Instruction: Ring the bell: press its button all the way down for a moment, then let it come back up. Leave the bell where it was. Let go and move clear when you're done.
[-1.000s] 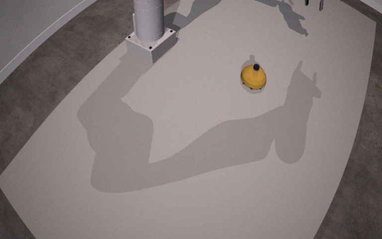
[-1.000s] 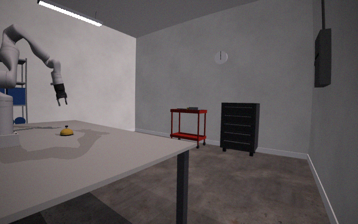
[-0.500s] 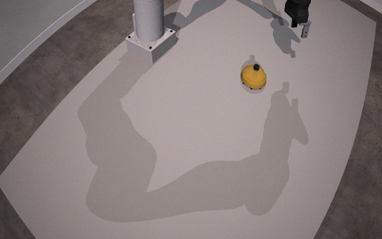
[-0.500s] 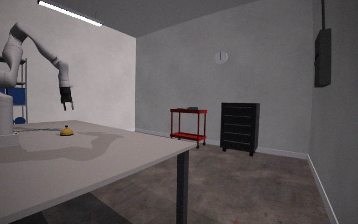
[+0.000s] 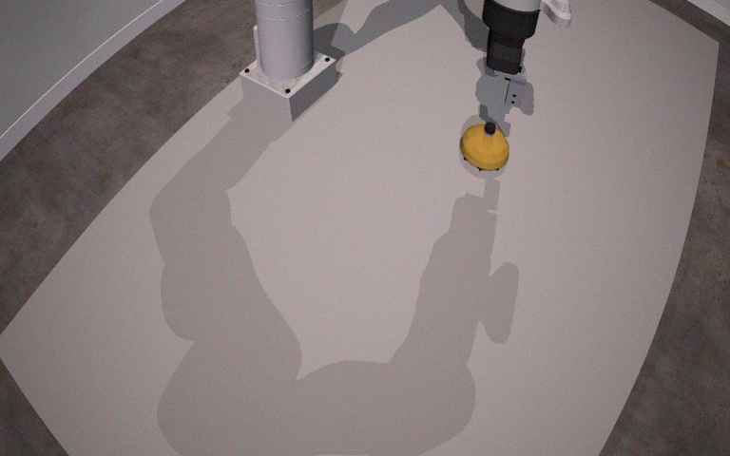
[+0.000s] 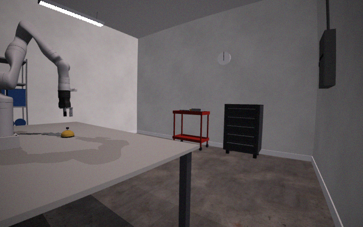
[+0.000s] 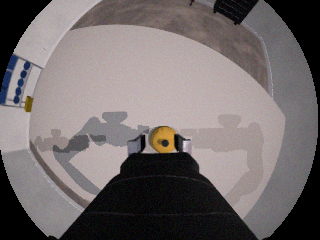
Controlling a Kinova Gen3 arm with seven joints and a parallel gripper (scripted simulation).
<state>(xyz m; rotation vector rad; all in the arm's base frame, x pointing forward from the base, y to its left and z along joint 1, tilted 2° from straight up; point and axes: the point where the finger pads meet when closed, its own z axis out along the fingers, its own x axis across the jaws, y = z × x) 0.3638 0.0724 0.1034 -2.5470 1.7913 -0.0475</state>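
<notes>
Now: the black button 10 cm below my hand, 2 cm to the right of it and 1 cm behind it. The rest, counted from my hand: yellow dome bell: 12 cm below, 2 cm to the right, 1 cm behind.
</notes>
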